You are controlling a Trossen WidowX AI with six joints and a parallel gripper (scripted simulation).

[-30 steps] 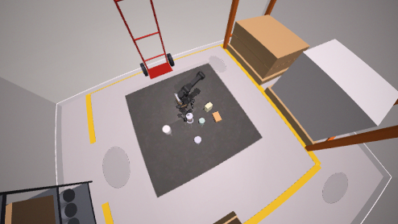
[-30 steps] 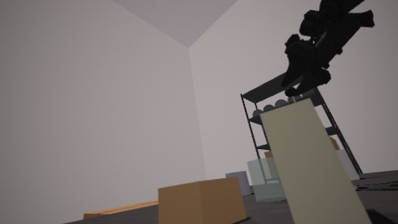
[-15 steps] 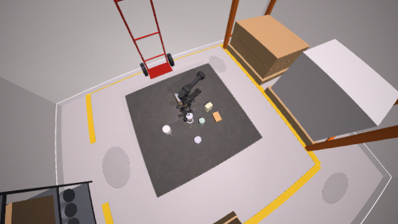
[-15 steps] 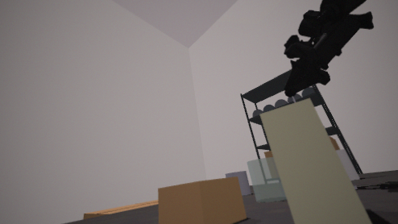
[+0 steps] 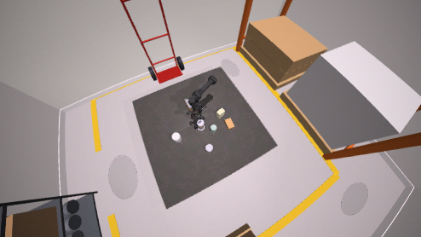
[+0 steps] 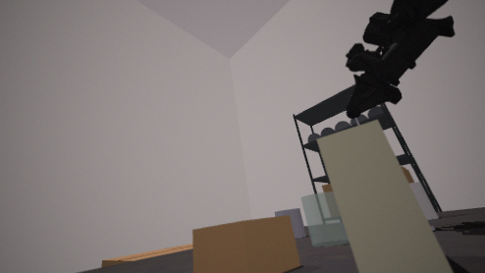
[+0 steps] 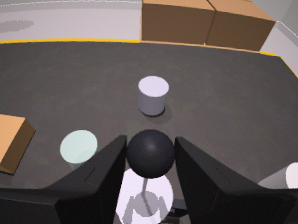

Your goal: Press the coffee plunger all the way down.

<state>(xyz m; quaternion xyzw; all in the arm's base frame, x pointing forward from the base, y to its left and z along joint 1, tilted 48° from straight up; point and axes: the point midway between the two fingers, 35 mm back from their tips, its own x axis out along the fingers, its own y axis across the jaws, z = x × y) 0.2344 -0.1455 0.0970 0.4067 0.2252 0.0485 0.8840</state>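
Right now my gripper tip is 13 cm above the coffee press, 1 cm to the left of it and 1 cm past it. The rest, counted from my gripper tip: cream box 26 cm to the left, 20 cm below, 2 cm behind; white cylinder 28 cm to the right, 20 cm below, 2 cm behind; teal cup 21 cm below, 10 cm to the left, 9 cm ahead.
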